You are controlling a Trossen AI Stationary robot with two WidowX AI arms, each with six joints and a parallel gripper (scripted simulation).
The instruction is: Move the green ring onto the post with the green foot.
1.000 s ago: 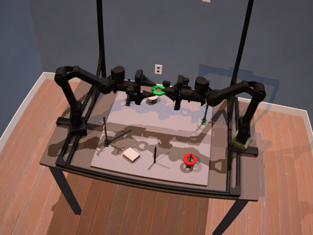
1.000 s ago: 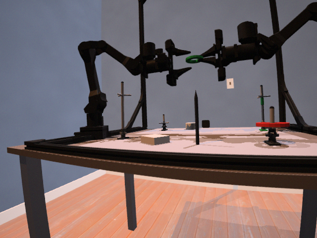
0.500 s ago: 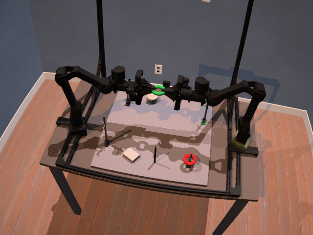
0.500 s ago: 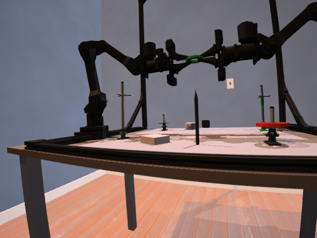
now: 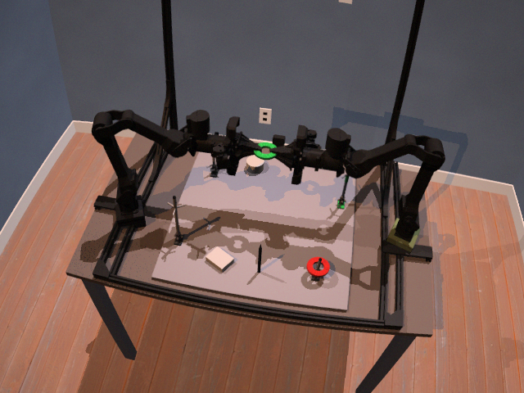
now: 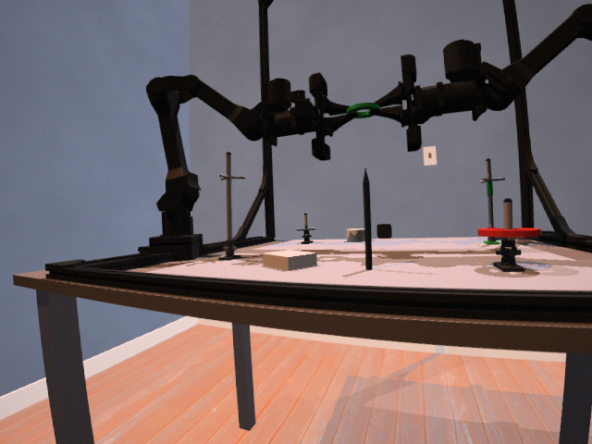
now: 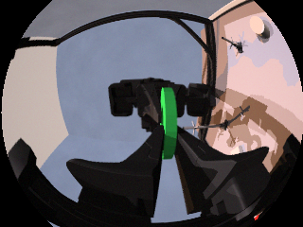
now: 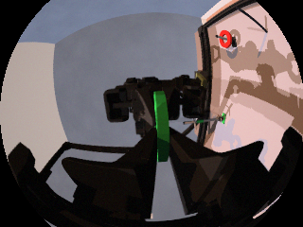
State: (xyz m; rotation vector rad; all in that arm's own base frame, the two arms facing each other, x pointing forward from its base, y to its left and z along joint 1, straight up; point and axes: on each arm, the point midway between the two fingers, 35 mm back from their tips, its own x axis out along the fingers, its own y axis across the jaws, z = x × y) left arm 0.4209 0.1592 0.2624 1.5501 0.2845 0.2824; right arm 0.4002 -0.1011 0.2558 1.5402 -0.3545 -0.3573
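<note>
The green ring lies 50 mm to the left of my right hand. Round my right hand: black spike 220 mm ahead, 50 mm to the left, 200 mm below; then white block 190 mm ahead, 70 mm to the right, 290 mm below.
My left hand is 5 cm to the left of the green ring. Round my left hand: black spike (21 cm ahead, 4 cm to the right, 20 cm below); then white block (19 cm ahead, 16 cm to the right, 29 cm below).
</note>
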